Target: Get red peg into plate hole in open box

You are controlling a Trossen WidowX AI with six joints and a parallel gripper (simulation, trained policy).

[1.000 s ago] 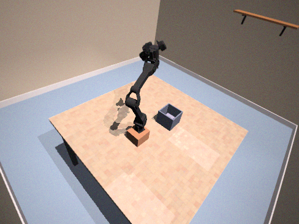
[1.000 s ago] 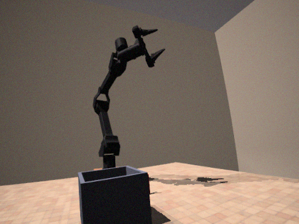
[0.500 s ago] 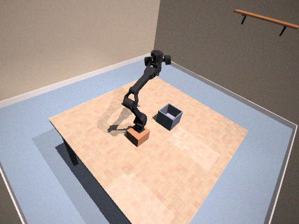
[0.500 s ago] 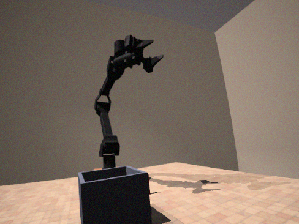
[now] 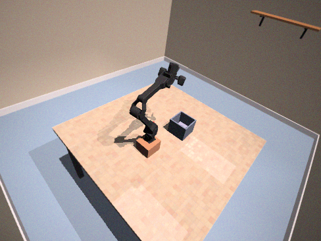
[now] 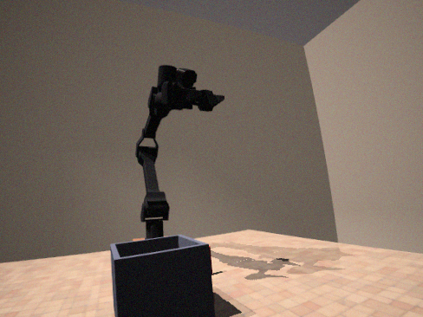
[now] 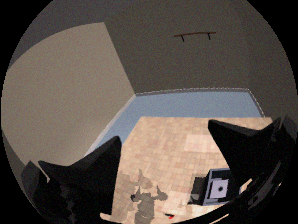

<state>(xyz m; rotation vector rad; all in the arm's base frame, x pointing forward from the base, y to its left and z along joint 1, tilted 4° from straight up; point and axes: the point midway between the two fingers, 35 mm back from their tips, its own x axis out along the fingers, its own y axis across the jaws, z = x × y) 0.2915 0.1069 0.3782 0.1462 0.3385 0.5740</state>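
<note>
Right now the red peg is 14 cm behind my gripper tip and 44 cm below it. The rest, counted from my gripper tip: pale plate (3 cm ahead, 17 cm to the right, 43 cm below).
</note>
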